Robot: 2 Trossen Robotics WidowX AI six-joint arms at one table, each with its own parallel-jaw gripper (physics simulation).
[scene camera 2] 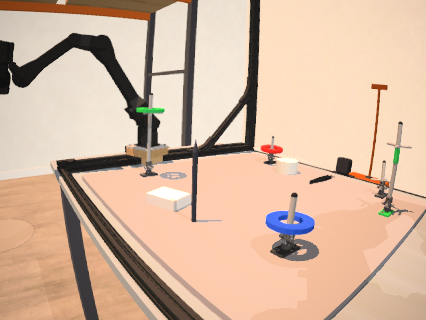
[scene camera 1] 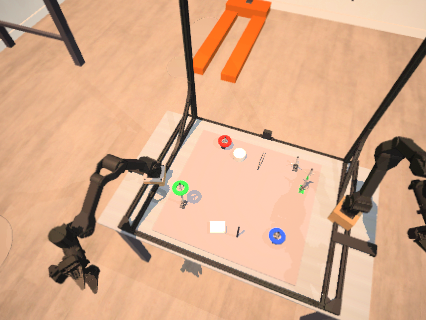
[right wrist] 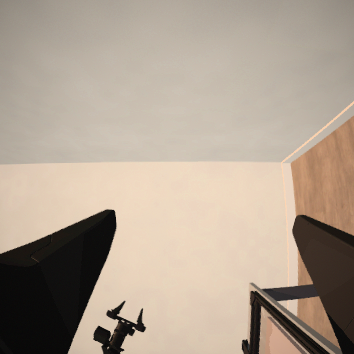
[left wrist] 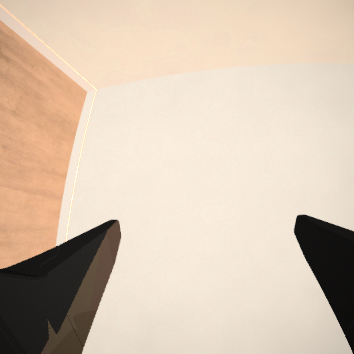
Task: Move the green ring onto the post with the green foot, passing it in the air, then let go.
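Where they show: left gripper, between the fingertips: (right wrist: 133, 303) (left wrist: 209, 227); right gripper, between the fingertips: (scene camera 1: 90, 291) (right wrist: 206, 222); left arm's base, origin of its link: (scene camera 1: 349, 210); right arm's base, origin of its link: (scene camera 1: 154, 172).
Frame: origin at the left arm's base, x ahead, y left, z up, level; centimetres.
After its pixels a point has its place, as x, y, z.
Observation:
The green ring (scene camera 1: 174, 189) @[60.1, 47.5, 9.3] (scene camera 2: 159, 111) @[56.1, 43.2, 8.8] sits level around a tall grey post (scene camera 2: 149, 137) @[58.5, 45.3, 2.2] with a black foot, high up near its top. The post with the green foot (scene camera 1: 307, 179) @[21.7, 1.6, 3.6] (scene camera 2: 393, 180) @[21.6, 1.2, -0.3] stands at the right of both scene views, with a green band and a thin crosspiece near its top. My right gripper (scene camera 1: 90, 288) @[48.7, 93.3, 19.3] (right wrist: 206, 222) @[48.7, 93.3, 19.3] is open and empty, beyond the table's front left corner, well away from the ring. My left gripper (left wrist: 209, 227) @[-22.3, 26.0, 45.9] (right wrist: 133, 303) @[-22.3, 26.0, 45.9] is open and empty, off the table's right side; scene camera 1 cuts it off.
A red ring (scene camera 2: 265, 149) @[65.8, 9.8, -2.8] and a blue ring (scene camera 2: 305, 226) @[13.9, 29.1, -2.4] sit on shorter posts. A white cylinder (scene camera 1: 239, 154) @[56.4, 7.5, -4.2] (scene camera 2: 287, 166) @[54.1, 8.4, -5.3], a white block (scene camera 1: 217, 227) @[39.0, 43.5, -5.7] (scene camera 2: 168, 198) @[36.5, 43.6, -5.7], an upright black spike (scene camera 2: 194, 185) @[29.7, 40.3, -1.1] and a short bare post (scene camera 2: 383, 175) @[31.5, -7.4, -2.4] stand on the mat. Dark frame bars edge the table.

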